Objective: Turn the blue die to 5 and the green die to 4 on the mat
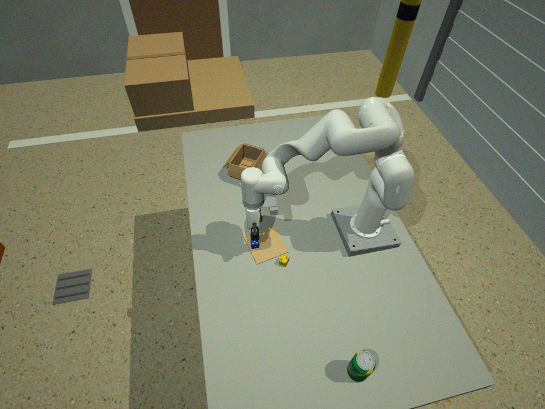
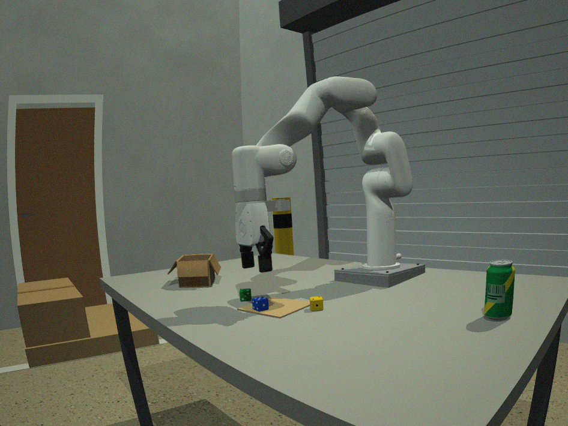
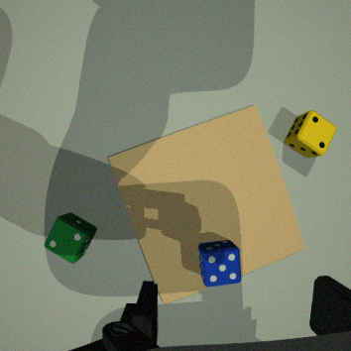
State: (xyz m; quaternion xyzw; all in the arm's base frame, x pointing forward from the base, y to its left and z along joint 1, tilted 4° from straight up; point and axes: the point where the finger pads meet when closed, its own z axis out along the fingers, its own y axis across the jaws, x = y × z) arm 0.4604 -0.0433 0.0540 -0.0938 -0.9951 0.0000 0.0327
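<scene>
Right now the green die is 110 mm to the right of my hand, 100 mm below it and 40 mm behind it. The rest, counted from my hand: yellow die: 110 mm to the left, 100 mm below, 90 mm behind; then cardboard mat: 110 mm below, 40 mm behind, 10 mm to the left; then blue die: 100 mm below, 10 mm to the left.
</scene>
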